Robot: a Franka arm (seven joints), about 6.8 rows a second.
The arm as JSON. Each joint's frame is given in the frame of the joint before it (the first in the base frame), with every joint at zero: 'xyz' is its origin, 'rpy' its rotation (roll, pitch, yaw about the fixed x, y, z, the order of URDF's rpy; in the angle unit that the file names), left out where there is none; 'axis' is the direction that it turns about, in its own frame. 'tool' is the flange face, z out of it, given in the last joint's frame.
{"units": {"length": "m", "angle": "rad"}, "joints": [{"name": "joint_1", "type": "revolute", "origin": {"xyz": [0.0, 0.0, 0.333]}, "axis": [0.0, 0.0, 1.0]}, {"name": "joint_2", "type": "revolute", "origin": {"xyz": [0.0, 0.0, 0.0]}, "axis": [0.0, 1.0, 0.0]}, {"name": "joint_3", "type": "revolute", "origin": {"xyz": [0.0, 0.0, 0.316]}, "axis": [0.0, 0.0, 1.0]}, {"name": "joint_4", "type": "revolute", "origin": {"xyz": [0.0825, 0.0, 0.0]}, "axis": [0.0, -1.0, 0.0]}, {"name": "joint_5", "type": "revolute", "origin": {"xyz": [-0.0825, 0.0, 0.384]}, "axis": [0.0, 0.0, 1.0]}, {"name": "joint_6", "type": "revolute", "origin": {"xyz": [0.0, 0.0, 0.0]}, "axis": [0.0, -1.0, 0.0]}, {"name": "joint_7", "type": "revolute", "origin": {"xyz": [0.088, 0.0, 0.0]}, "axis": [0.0, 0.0, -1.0]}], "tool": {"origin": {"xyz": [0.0, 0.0, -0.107], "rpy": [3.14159, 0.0, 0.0]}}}
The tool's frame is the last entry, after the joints.
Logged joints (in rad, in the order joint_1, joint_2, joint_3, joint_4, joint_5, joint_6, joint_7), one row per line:
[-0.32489, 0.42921, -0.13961, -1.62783, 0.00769, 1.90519, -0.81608]
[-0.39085, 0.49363, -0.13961, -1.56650, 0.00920, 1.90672, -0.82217]
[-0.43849, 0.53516, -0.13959, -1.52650, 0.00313, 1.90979, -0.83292]
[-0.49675, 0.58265, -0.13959, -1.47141, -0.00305, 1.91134, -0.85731]
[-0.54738, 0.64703, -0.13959, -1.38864, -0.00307, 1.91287, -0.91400]
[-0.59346, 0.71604, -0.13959, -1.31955, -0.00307, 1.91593, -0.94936]
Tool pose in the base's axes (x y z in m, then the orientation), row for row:
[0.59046, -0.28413, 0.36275, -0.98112, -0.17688, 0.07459, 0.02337]
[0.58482, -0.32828, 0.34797, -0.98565, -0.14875, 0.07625, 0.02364]
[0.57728, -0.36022, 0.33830, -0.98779, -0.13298, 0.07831, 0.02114]
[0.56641, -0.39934, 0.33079, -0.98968, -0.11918, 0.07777, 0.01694]
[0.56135, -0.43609, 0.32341, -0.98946, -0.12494, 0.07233, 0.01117]
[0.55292, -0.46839, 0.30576, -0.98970, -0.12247, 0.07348, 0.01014]
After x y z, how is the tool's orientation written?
As a quaternion, x y z w.
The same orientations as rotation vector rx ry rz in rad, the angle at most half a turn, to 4 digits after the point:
[-3.0373, -0.5476, 0.2309]
[-3.0507, -0.4604, 0.2360]
[-3.0622, -0.4122, 0.2428]
[-3.0761, -0.3704, 0.2417]
[-3.0866, -0.3897, 0.2256]
[-3.0893, -0.3823, 0.2294]

